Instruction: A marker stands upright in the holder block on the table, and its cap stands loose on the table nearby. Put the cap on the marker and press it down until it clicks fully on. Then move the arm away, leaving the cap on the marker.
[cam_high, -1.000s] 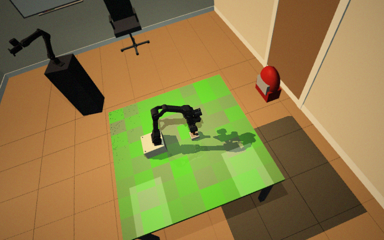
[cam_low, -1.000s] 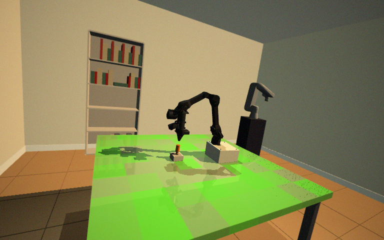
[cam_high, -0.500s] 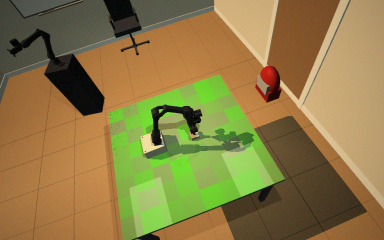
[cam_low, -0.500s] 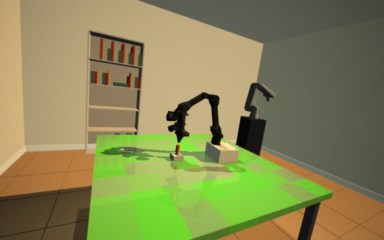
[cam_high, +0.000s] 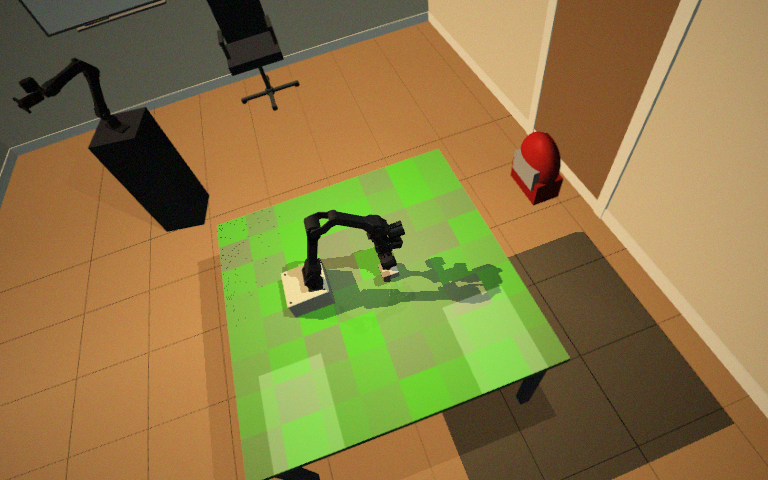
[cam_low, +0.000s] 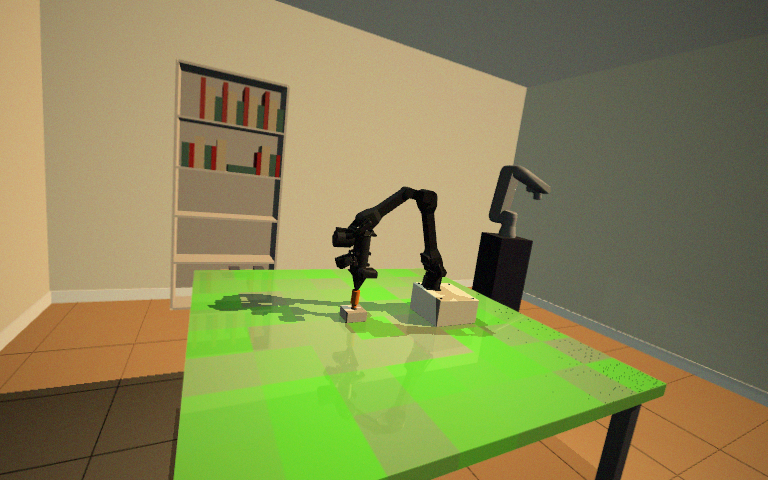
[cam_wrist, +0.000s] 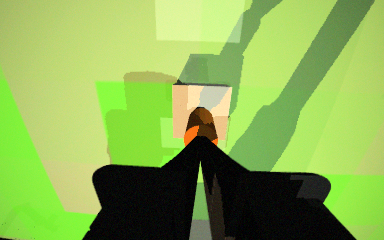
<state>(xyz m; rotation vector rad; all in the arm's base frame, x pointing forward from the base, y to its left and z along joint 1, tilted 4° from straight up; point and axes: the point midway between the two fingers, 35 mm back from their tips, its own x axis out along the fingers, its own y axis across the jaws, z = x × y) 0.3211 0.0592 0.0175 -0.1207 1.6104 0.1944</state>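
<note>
The orange cap lies 2 cm below my gripper tip.
</note>
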